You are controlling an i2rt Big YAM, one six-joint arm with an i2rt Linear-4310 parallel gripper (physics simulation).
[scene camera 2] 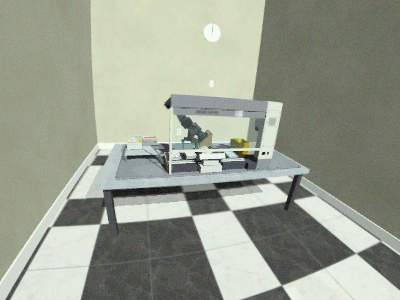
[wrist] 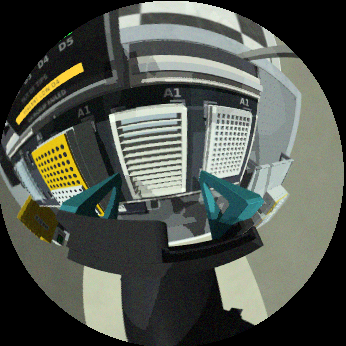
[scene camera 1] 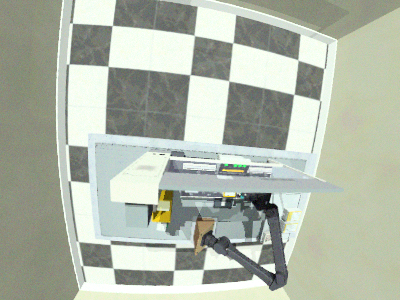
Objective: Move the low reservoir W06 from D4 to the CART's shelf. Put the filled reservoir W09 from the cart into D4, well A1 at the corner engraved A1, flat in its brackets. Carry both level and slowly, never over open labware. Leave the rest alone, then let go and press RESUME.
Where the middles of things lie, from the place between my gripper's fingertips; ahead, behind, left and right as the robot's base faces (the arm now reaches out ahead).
Scene:
I see the cart shelf [wrist: 263,179] 41 cm to the right of my hand, 22 cm behind it and 5 cm below it. From my hand the other things lie so: white instrument tower [scene camera 1: 129,188] (62 cm to the left, 17 cm above, 9 cm ahead).

